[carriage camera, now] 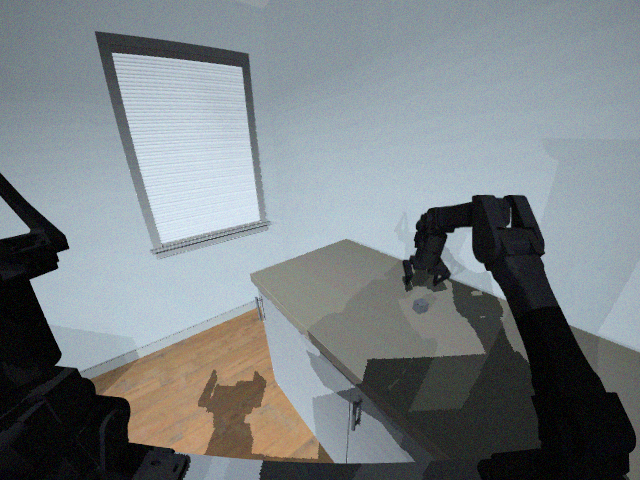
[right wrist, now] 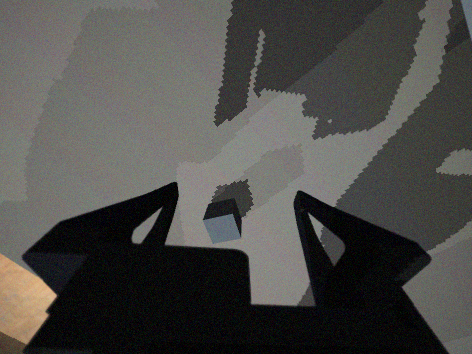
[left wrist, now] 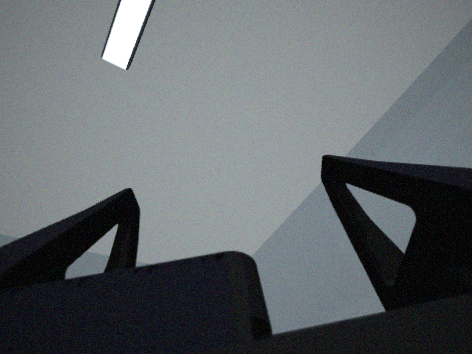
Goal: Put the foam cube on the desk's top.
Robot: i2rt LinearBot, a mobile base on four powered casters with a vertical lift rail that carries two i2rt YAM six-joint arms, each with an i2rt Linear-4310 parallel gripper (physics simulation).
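Frame: origin at the left arm's base, x right, y ahead, z up, level; centimetres.
Seen in the pictures: left gripper, between the fingertips: [left wrist: 230, 182]; right gripper, between the fingertips: [carriage camera: 420, 284] [right wrist: 237, 192]; left arm's base, origin of its link: [carriage camera: 118, 476].
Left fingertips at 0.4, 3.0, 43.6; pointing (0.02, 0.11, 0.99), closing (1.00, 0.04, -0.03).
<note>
Pixels of each thing's top centre, then the offset from my left fingertips to it, as dx, dy, dz. "spot": a spot on its surface instead. Level surfaces: height alone.
- foam cube, centre of its top: [right wrist: 222, 229] [carriage camera: 421, 301] +61.3, +44.2, -47.6
- desk's top, height of its surface: dz -50.8
- Wooden floor, height of its surface: dz -141.8
- blind-covered window, a spot on its surface: [carriage camera: 186, 149] spot: -63.7, +138.1, +4.6
The foam cube [carriage camera: 420, 305] [right wrist: 222, 228] is small and blue-grey with dark shaded sides. It rests on the desk's top [carriage camera: 310, 273] [right wrist: 115, 100], a beige surface, with its shadow beside it. My right gripper [carriage camera: 422, 284] [right wrist: 237, 192] is open and empty above the desk's top. In the carriage view it stands just behind the cube; in the right wrist view the cube shows between the spread fingers, nearer the left one, and touches neither. My left gripper [left wrist: 230, 182] is open and empty, held up away from the desk and facing the ceiling.
The desk has white fronts [carriage camera: 292, 356] with dark handles [carriage camera: 356, 413]. Wooden floor [carriage camera: 170, 397] lies to its left in the carriage view. Pale walls [carriage camera: 361, 129] stand behind, with a blind-covered window [carriage camera: 186, 149]. A ceiling light [left wrist: 126, 35] shows in the left wrist view.
</note>
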